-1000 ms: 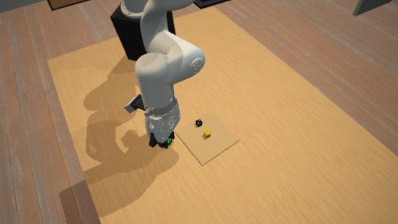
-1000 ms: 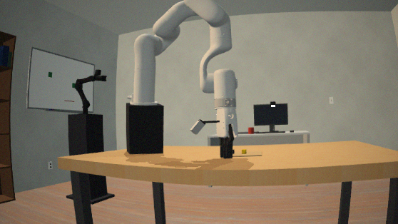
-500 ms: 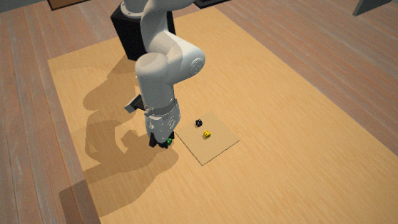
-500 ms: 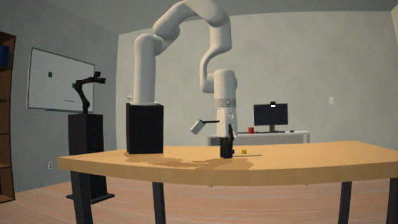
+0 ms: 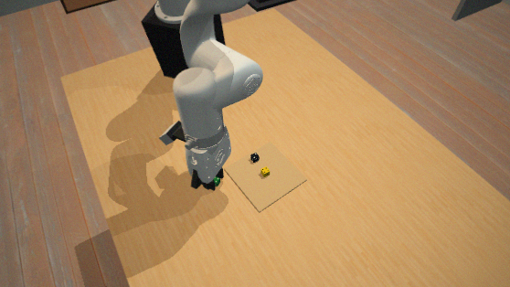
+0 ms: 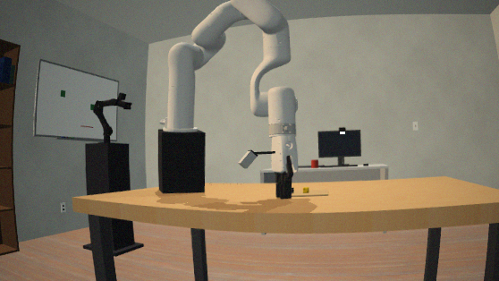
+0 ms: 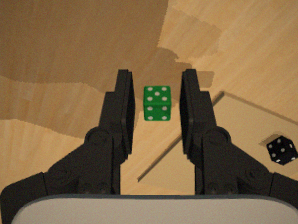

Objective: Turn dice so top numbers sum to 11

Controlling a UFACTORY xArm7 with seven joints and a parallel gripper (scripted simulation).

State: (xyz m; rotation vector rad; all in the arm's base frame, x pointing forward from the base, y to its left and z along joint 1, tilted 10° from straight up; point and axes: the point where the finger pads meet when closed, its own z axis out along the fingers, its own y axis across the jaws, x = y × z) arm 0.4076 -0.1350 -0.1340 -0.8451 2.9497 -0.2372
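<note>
Right now my hand is 1 cm short of the green die and 1 cm above it. The rest, counted from my hand: black die 11 cm to the left, 1 cm below; yellow die 4 cm ahead, 11 cm to the left, 1 cm below; tan mat 5 cm ahead, 11 cm to the left, 2 cm below.
</note>
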